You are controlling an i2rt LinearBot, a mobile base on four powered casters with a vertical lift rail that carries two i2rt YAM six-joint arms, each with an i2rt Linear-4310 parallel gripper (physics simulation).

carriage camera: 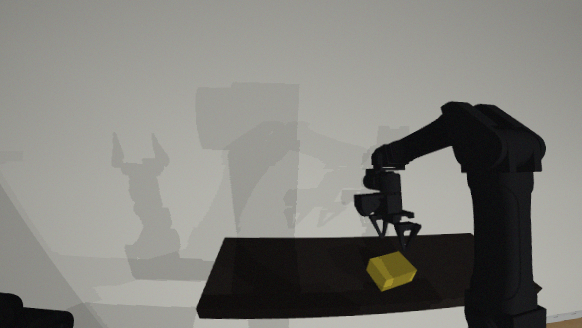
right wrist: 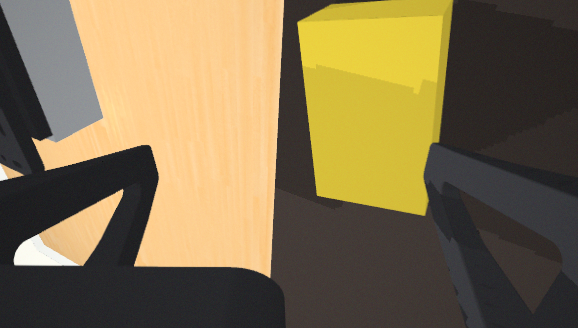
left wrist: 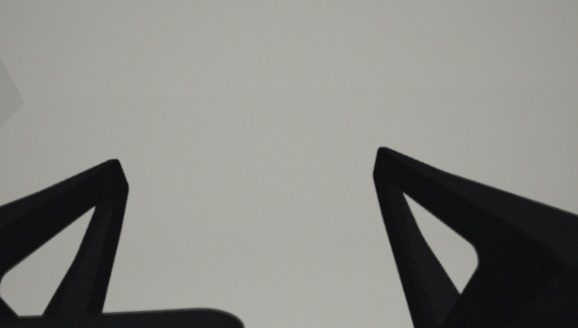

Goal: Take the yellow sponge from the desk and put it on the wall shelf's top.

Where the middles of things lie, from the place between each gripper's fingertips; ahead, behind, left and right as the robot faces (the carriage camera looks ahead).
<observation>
I see the yellow sponge point(carriage camera: 388, 271) 12 cm below my right hand, 3 cm to the right of it and 1 cm ahead of it.
Right now my left hand is 250 mm short of the yellow sponge, 700 mm to the left of it and 540 mm above it.
</observation>
